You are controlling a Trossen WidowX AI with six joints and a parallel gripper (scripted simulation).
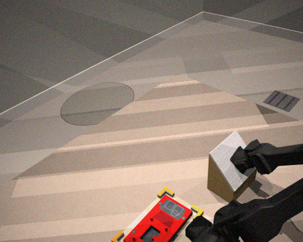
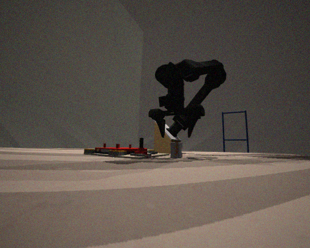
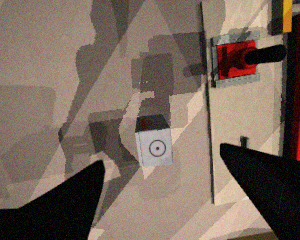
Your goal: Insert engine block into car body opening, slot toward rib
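My gripper tip is now 1 cm to the right of the engine block and 4 cm above it.
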